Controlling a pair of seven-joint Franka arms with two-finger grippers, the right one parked.
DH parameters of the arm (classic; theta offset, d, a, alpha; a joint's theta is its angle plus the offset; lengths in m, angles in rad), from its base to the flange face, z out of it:
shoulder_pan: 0 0.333 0 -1.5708
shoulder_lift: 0 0 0 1.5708
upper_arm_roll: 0 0.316 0.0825 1.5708
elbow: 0 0 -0.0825 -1.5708
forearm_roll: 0 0.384 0 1.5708
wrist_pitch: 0 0 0.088 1.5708
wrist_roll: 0 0.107 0 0
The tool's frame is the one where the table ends.
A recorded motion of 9 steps. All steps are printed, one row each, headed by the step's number.
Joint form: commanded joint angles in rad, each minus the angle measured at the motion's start. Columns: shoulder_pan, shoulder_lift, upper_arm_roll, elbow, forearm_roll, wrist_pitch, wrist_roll.
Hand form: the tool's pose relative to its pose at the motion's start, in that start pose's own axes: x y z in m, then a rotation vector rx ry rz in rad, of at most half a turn. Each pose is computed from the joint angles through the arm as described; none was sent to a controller.
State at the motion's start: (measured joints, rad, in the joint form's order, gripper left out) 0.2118 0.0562 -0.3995 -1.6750 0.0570 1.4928 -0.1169
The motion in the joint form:
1: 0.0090 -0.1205 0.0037 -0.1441 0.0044 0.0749 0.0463
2: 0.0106 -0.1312 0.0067 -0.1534 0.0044 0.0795 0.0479
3: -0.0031 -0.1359 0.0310 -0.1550 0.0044 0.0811 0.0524
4: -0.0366 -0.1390 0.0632 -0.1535 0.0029 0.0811 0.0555
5: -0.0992 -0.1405 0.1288 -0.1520 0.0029 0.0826 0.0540
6: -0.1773 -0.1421 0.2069 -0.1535 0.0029 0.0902 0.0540
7: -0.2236 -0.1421 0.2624 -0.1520 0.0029 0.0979 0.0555
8: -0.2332 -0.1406 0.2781 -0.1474 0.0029 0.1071 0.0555
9: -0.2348 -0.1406 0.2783 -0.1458 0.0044 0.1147 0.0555
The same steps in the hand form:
1: -0.0287 -0.0002 0.0077 0.0433 0.0450 0.0257
2: -0.0313 -0.0021 0.0071 0.0457 0.0501 0.0218
3: -0.0322 -0.0078 0.0056 0.0433 0.0542 0.0158
4: -0.0335 -0.0074 0.0032 0.0404 0.0593 0.0202
5: -0.0341 -0.0100 0.0011 0.0347 0.0649 0.0168
6: -0.0343 -0.0112 -0.0003 0.0281 0.0736 0.0183
7: -0.0333 -0.0168 -0.0018 0.0212 0.0826 0.0119
8: -0.0318 -0.0202 -0.0041 0.0178 0.0946 0.0062
9: -0.0311 -0.0196 -0.0057 0.0189 0.1040 0.0076

